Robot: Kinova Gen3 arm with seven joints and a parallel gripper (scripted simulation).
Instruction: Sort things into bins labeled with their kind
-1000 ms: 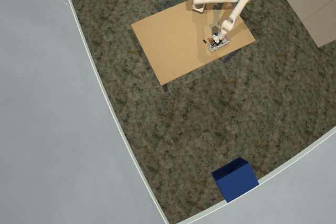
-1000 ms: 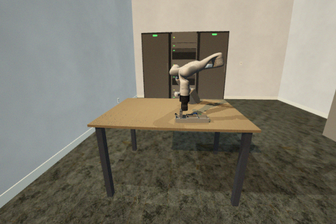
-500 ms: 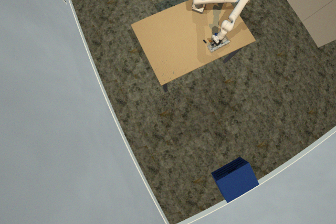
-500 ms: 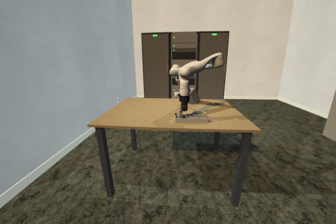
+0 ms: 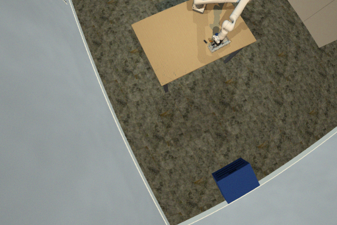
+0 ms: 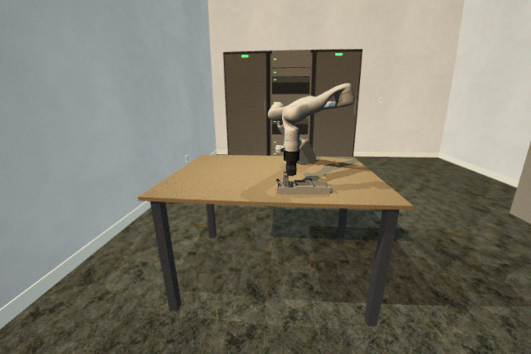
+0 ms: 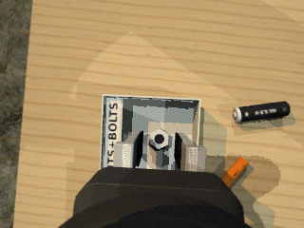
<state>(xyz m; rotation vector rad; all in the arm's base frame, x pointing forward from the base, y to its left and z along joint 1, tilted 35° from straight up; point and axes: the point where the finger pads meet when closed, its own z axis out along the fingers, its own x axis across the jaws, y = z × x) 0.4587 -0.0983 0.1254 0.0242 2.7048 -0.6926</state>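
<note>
Now: hand 3 cm above the black part. Also, from my hand: black cylinder (10 cm behind, 4 cm below, 2 cm to the right); then blue 9V battery (13 cm to the left, 8 cm behind, 3 cm below); then orange battery (7 cm behind, 4 cm to the left, 4 cm below).
</note>
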